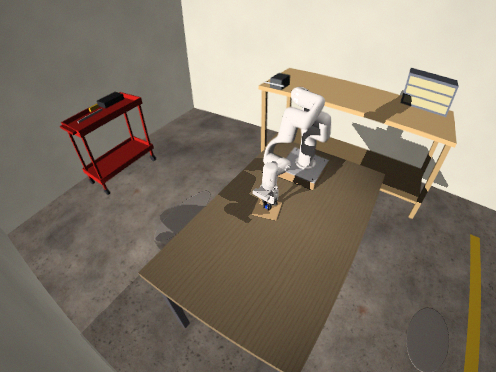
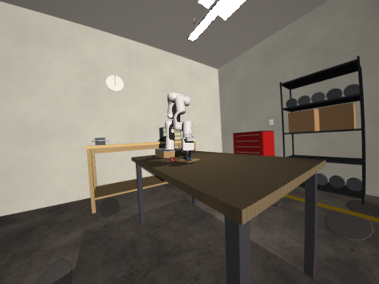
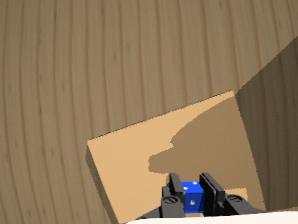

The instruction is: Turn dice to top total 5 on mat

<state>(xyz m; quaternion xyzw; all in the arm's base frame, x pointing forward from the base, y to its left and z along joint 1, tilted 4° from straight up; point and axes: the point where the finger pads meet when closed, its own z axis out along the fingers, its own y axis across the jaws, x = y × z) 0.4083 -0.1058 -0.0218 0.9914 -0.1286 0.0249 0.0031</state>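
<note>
My hand is 1 cm above the blue die. From my hand the other things lie so: tan mat (3 cm below); then red die (10 cm behind, 8 cm to the right, 2 cm below); then green die (5 cm behind, 1 cm to the left, 1 cm below).
</note>
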